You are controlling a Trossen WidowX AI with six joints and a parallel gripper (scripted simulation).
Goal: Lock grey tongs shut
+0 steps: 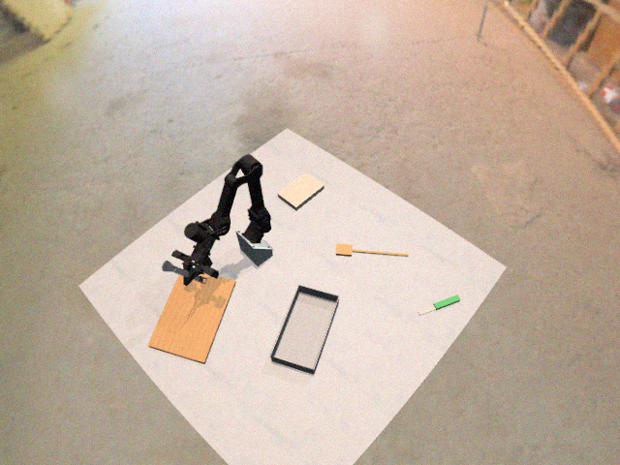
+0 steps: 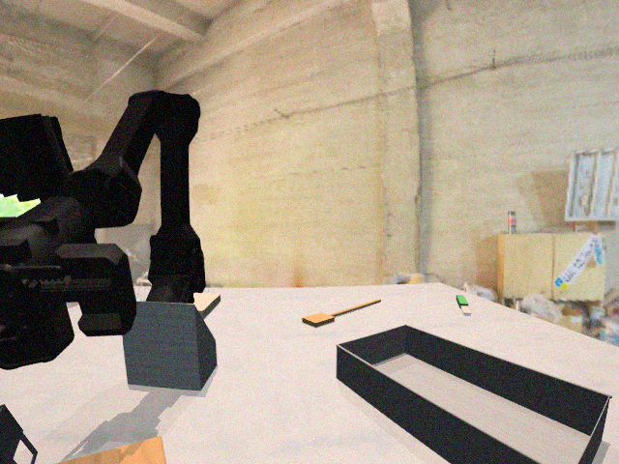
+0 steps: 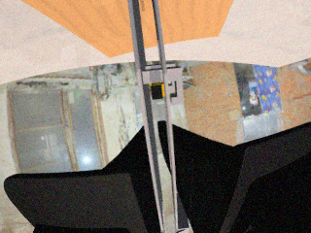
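My gripper tip is 160 mm above the wooden board, 30 mm to the left of it and 20 mm short of it. From my gripper tip the other things lie so: roasting tin: 390 mm ahead, 220 mm to the left, 140 mm below; then green-handled tool: 700 mm ahead, 630 mm to the left, 160 mm below; then pale flat block: 700 mm to the left, 150 mm below, 90 mm behind.
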